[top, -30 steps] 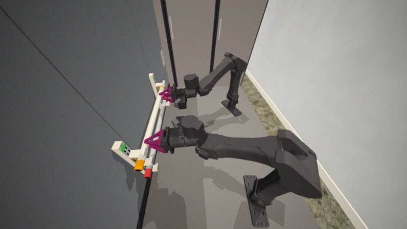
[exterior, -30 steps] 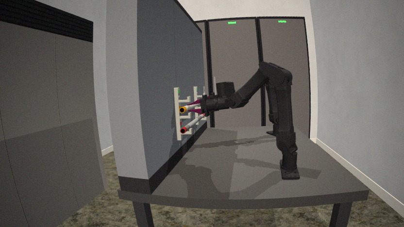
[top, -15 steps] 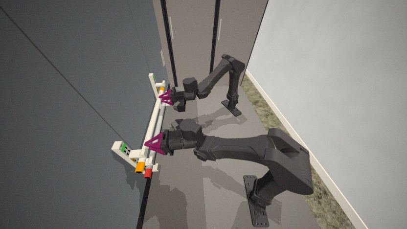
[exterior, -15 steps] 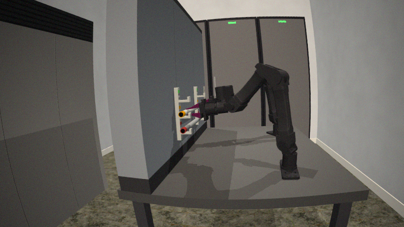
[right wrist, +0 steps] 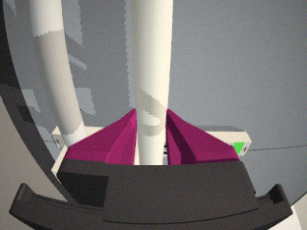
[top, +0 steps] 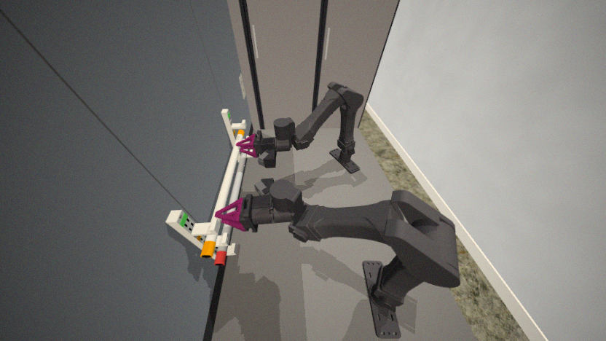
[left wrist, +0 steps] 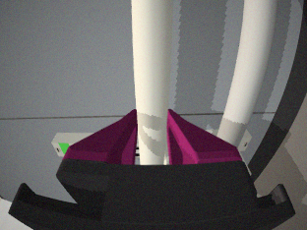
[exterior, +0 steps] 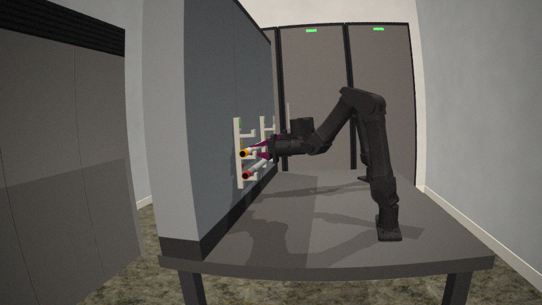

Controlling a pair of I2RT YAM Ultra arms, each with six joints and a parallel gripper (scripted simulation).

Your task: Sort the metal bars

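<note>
Now: the orange-ended bar 15 cm to the left of my right hand. The rest, counted from my right hand: grey wall panel (10 cm ahead, 13 cm to the left, 19 cm above); then red-ended bar (1 cm behind, 14 cm to the left, 8 cm below).
Right now the orange-ended bar is 150 mm to the right of my left hand and 20 mm ahead of it. The rest, counted from my left hand: grey wall panel: 190 mm above, 170 mm to the right, 120 mm ahead; red-ended bar: 150 mm to the right, 80 mm below, 20 mm ahead.
</note>
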